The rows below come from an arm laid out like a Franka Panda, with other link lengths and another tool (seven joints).
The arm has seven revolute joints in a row. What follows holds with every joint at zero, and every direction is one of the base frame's.
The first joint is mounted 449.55 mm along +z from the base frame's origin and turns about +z.
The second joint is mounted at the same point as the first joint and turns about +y.
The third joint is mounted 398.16 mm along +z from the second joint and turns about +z.
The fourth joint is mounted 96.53 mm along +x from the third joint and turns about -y.
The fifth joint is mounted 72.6 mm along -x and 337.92 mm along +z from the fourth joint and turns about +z.
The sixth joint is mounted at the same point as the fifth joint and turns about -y.
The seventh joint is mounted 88 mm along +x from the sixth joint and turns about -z.
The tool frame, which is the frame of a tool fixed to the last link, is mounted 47 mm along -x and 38 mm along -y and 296.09 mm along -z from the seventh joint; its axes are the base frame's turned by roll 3.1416, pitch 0.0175 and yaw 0.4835 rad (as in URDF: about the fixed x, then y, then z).
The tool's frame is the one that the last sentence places.
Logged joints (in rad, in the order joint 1, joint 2, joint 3, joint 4, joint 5, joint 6, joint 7), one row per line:
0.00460 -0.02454 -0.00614 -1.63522 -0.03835 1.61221 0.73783
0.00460 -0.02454 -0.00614 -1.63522 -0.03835 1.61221 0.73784
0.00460 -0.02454 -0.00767 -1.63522 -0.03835 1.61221 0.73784
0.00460 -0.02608 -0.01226 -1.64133 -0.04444 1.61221 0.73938
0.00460 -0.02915 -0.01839 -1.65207 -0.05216 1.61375 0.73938
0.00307 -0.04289 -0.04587 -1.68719 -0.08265 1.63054 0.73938
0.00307 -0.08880 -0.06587 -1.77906 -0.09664 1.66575 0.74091
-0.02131 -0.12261 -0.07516 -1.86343 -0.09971 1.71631 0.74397
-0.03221 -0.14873 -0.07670 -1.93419 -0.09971 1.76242 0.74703
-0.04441 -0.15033 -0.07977 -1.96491 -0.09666 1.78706 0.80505
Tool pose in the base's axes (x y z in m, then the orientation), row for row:
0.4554 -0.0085 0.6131 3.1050 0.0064 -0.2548
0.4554 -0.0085 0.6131 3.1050 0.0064 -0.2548
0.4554 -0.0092 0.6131 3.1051 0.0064 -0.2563
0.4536 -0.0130 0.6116 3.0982 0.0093 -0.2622
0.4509 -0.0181 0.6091 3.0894 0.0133 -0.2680
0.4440 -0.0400 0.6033 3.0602 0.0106 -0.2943
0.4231 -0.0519 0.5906 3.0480 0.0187 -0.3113
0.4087 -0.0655 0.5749 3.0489 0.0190 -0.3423
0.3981 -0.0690 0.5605 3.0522 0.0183 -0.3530
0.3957 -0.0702 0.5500 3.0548 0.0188 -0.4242
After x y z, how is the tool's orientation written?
As angles about the fixed x, y, z axes (roll, pitch, yaw), in radians.
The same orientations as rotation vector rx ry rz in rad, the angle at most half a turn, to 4 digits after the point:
3.0809 -0.3945 -0.0171
3.0809 -0.3945 -0.0171
3.0807 -0.3968 -0.0171
3.0731 -0.4049 -0.0231
3.0638 -0.4125 -0.0312
3.0294 -0.4484 -0.0343
3.0149 -0.4717 -0.0503
3.0087 -0.5187 -0.0527
3.0091 -0.5354 -0.0515
2.9919 -0.6430 -0.0561

